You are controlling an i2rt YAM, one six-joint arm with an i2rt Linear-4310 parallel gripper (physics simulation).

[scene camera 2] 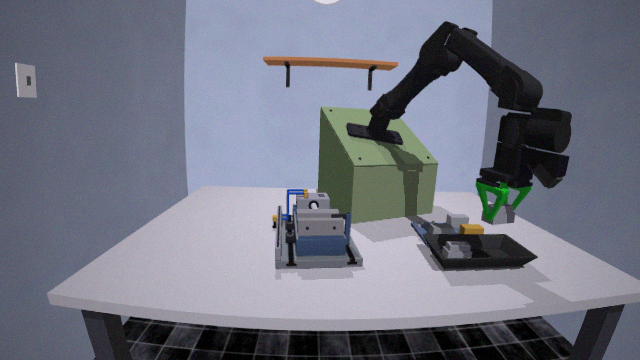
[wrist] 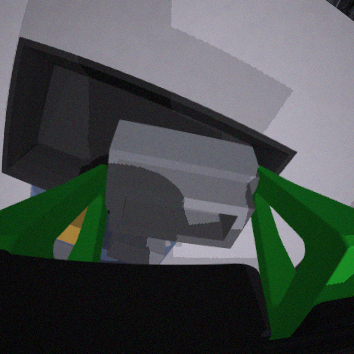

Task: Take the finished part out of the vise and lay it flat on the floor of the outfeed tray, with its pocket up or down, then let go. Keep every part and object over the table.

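Frame: origin at the arm's base, x ahead, y left, z up, level; metres.
Seen in the pictures: gripper, between the fingertips: [scene camera 2: 497, 217] [wrist: 178, 175]; arm's base, origin of its link: [scene camera 2: 374, 134].
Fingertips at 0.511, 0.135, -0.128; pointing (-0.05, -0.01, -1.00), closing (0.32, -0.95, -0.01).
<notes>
Pixels of each thing's top centre, then the offset from my fingertips to it, as dx, dy, dz. "spot": a spot on its surface instead.
- light grey part, centre of its top: [scene camera 2: 458, 243] -0.075, -0.034, -0.089
- vise, centre of its top: [scene camera 2: 314, 204] -0.226, -0.361, -0.036
- yellow block, centre of its top: [wrist: 58, 230] [scene camera 2: 472, 226] -0.187, +0.078, -0.092
- light grey block, centre of its top: [scene camera 2: 458, 215] -0.278, +0.087, -0.092
- blue bracket, a spot on its surface: [scene camera 2: 288, 202] spot: -0.299, -0.427, -0.054
My gripper [scene camera 2: 501, 206] [wrist: 178, 175] is shut on a grey part [scene camera 2: 505, 215] [wrist: 185, 155], with one green finger at each end of it. The part is in the air above the back right of the black outfeed tray [scene camera 2: 487, 261] [wrist: 65, 110]. Its pocket shows on the side facing the wrist camera, partly in shadow. Another light grey part [scene camera 2: 457, 250] lies inside the tray at its left; it does not show in the wrist view. The vise [scene camera 2: 321, 245] stands left of the tray, with light grey jaws on a blue body.
A blue board [scene camera 2: 419, 231] [wrist: 37, 190] lies behind the tray, with a yellow block [scene camera 2: 471, 229] [wrist: 74, 232] and a light grey block [scene camera 2: 457, 220] on it. The green arm pedestal [scene camera 2: 390, 192] stands at the back. A blue bracket [scene camera 2: 288, 202] rises beside the vise.
</notes>
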